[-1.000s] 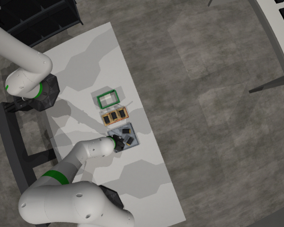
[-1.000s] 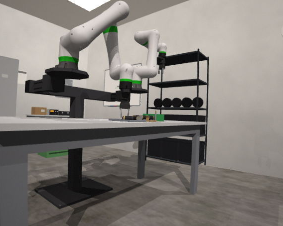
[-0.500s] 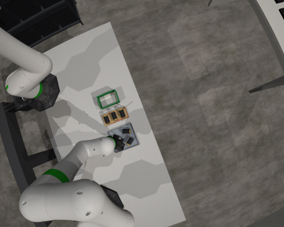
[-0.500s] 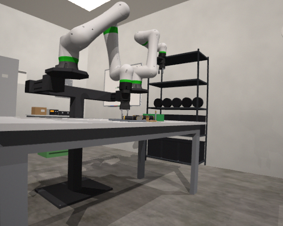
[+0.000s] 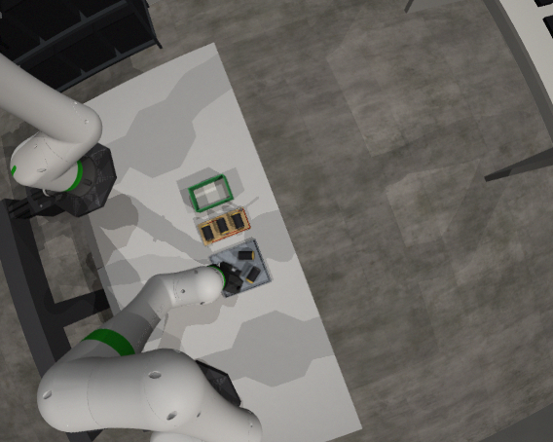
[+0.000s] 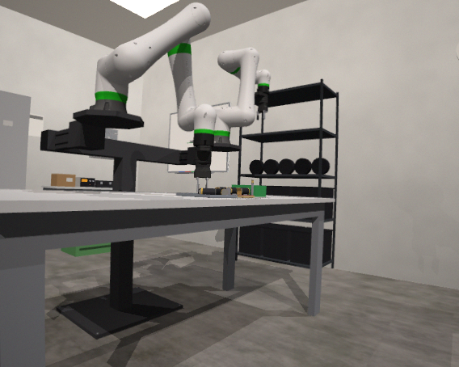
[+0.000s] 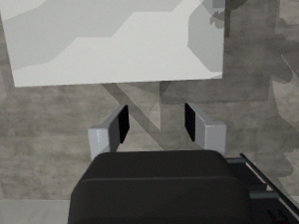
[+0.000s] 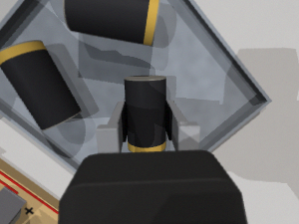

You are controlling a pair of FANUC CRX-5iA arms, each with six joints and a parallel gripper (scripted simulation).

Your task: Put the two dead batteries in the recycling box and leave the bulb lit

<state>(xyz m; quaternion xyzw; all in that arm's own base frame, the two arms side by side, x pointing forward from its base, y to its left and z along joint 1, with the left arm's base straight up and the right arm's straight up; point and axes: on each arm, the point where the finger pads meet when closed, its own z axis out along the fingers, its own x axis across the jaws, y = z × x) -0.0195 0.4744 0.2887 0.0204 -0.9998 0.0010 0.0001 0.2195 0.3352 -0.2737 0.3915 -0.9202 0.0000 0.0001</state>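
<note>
Now: right hand 30 mm short of the grey tray and 30 mm above it. Round my right hand: green recycling box (310 mm to the left, 70 mm ahead, 20 mm below).
</note>
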